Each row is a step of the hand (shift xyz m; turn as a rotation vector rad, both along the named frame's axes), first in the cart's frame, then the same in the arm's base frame.
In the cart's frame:
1: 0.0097 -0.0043 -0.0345 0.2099 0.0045 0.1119
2: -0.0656 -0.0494 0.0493 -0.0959 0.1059 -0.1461
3: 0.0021 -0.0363 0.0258 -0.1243 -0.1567 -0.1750
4: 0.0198 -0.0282 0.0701 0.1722 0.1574 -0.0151
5: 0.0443 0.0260 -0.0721 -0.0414 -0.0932 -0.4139
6: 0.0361 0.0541 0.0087 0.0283 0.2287 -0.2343
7: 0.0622 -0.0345 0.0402 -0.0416 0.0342 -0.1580
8: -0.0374 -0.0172 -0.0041 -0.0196 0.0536 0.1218
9: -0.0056 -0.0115 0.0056 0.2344 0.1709 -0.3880
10: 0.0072 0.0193 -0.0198 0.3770 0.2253 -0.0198
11: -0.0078 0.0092 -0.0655 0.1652 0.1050 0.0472
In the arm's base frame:
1: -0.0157 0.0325 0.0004 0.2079 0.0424 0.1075
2: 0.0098 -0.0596 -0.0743 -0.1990 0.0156 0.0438
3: 0.0321 -0.0060 -0.0303 -0.1408 0.1041 -0.1999
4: 0.0705 -0.0305 -0.0140 0.0418 0.0638 0.2210
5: -0.0303 0.0711 0.0432 -0.2737 0.3085 -0.1077
6: 0.0091 -0.0021 0.0649 -0.2248 0.1154 0.2102
7: 0.0795 0.0189 0.0007 -0.1464 0.0799 0.0073
8: -0.0203 -0.0139 -0.0333 0.0508 -0.1183 0.0391
9: 0.0044 -0.0038 -0.0127 -0.1771 0.3702 0.2575
10: -0.0159 0.0126 0.0201 0.1441 0.1683 0.3797
11: -0.0529 0.0404 0.0033 0.0988 0.0308 0.1727

